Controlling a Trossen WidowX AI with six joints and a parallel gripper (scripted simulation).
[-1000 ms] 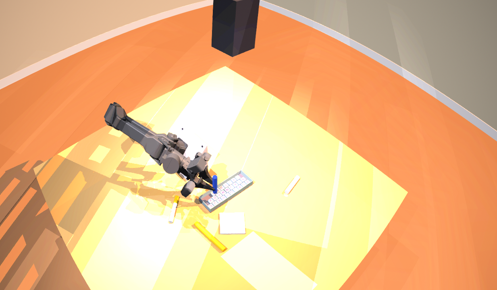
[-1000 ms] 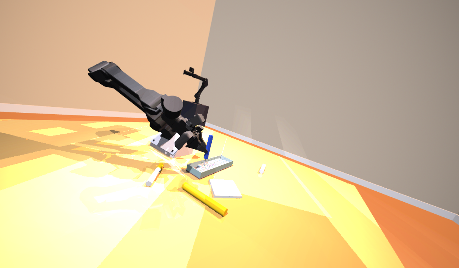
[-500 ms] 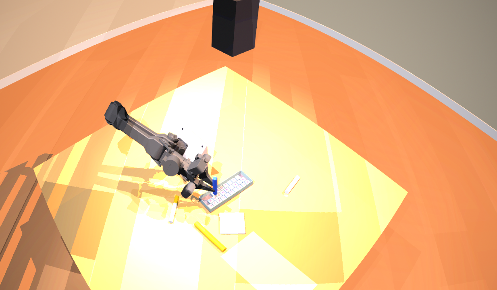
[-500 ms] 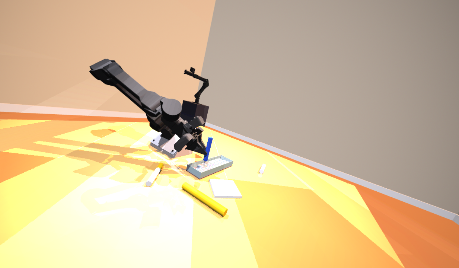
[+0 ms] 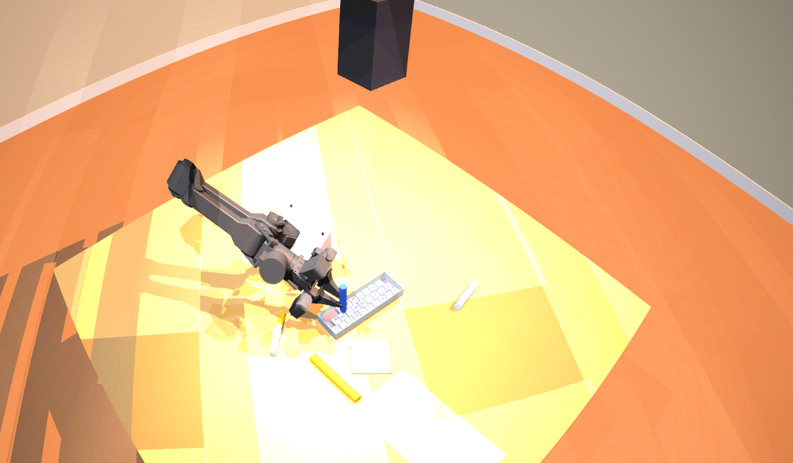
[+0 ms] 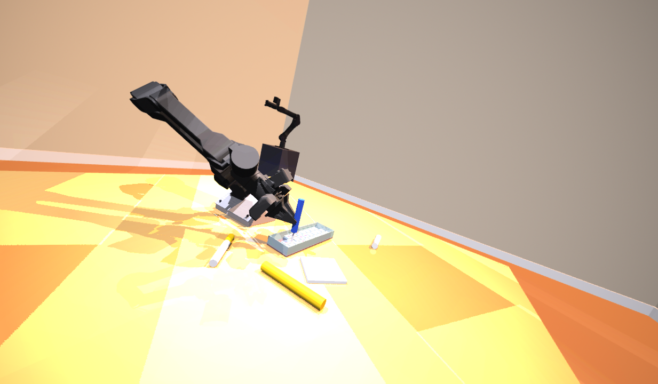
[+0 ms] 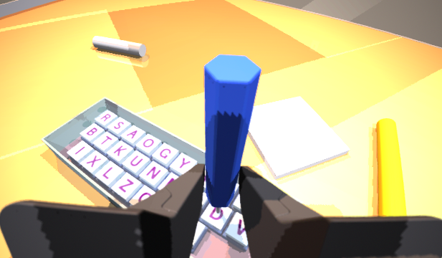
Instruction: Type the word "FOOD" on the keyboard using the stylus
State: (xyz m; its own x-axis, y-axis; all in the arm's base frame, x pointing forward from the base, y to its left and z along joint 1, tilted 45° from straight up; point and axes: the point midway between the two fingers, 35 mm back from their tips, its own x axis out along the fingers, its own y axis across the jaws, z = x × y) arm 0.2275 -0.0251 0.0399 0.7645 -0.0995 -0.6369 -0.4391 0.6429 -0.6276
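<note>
The blue stylus is 20 mm below my gripper tip. The rest, counted from my gripper tip: white pad: 120 mm ahead, 30 mm to the right, 70 mm below; white-and-yellow marker: 80 mm behind, 140 mm to the right, 60 mm below; yellow cylinder: 110 mm ahead, 130 mm to the right, 60 mm below.
</note>
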